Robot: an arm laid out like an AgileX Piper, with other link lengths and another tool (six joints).
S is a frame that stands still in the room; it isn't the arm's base.
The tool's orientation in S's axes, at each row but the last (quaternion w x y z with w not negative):
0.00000 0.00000 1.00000 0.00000
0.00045 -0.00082 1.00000 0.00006
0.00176 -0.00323 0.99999 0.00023
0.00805 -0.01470 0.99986 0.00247
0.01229 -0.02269 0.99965 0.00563
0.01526 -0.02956 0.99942 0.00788
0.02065 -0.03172 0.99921 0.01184
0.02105 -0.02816 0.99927 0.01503
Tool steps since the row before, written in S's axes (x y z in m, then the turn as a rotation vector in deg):
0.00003 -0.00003 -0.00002 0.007 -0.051 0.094
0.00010 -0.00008 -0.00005 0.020 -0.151 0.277
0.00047 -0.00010 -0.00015 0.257 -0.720 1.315
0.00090 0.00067 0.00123 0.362 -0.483 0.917
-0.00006 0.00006 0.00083 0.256 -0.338 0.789
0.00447 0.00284 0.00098 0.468 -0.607 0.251
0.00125 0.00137 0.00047 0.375 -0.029 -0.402
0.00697 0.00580 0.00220 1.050 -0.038 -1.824
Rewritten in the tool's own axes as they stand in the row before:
-0.00003 -0.00003 0.00002 -0.007 -0.051 -0.094
-0.00010 -0.00008 0.00005 -0.020 -0.151 -0.277
-0.00047 -0.00010 0.00015 -0.257 -0.721 -1.314
-0.00094 0.00065 -0.00121 -0.362 -0.489 -0.914
0.00004 0.00007 -0.00083 -0.260 -0.341 -0.786
-0.00466 0.00258 -0.00080 -0.439 -0.630 -0.247
-0.00135 0.00130 -0.00038 -0.355 -0.062 0.416
-0.00737 0.00545 -0.00173 -0.967 -0.150 1.864

